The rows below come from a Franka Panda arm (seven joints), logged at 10 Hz.
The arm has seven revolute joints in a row. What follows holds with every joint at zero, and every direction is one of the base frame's.
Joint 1 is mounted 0.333 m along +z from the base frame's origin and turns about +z.
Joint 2 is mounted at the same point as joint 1 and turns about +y.
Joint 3 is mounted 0.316 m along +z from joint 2 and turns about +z.
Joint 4 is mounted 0.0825 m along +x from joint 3 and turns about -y.
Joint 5 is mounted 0.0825 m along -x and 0.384 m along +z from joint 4 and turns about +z.
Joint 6 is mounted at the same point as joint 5 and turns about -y.
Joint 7 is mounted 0.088 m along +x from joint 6 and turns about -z.
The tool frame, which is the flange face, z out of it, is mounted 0.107 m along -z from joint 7; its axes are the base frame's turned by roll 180, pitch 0 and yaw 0 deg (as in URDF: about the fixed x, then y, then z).
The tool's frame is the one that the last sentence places.
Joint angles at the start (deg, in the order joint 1, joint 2, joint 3, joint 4, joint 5, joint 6, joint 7):
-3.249 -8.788 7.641 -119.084 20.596 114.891 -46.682
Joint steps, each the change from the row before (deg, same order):
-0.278 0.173 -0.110 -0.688 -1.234 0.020 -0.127
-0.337 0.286 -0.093 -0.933 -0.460 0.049 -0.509
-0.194 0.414 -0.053 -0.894 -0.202 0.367 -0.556
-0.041 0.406 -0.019 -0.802 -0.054 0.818 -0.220
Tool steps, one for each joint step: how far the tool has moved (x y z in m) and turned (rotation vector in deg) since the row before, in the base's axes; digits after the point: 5 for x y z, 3 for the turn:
-0.00098 -0.00506 -0.00770 -1.184 0.727 0.153
-0.00141 -0.00476 -0.01044 -0.485 1.000 0.198
-0.00079 -0.00301 -0.01064 -0.249 0.790 0.248
-0.00007 -0.00140 -0.00906 -0.133 0.359 -0.065

